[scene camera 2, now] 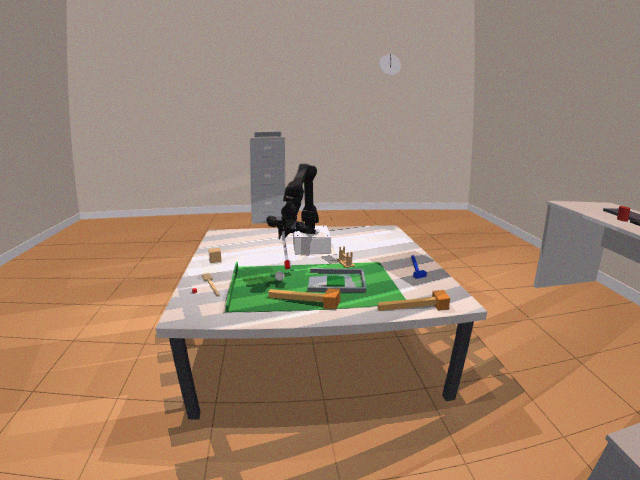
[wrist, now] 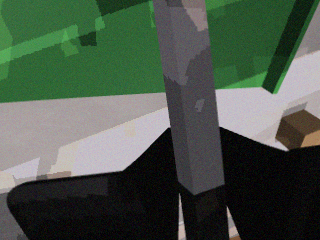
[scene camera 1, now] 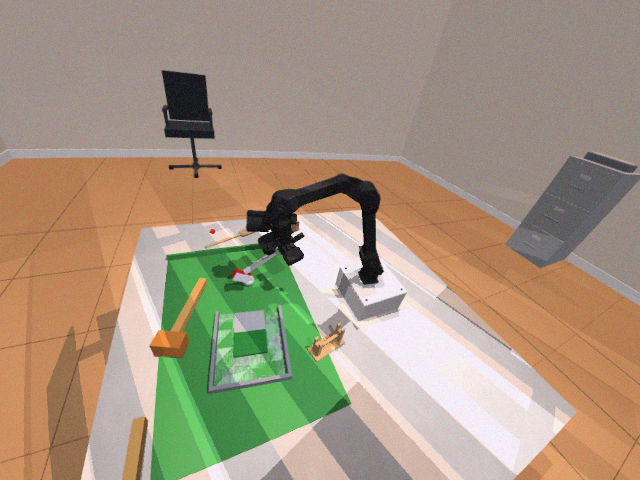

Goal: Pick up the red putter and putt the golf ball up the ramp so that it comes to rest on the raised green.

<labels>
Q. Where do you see a wooden mallet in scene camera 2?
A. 440,299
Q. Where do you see a wooden mallet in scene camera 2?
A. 331,299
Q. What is my gripper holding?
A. A red putter.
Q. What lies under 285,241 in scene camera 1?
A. My gripper.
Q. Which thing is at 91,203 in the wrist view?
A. My gripper.
</labels>
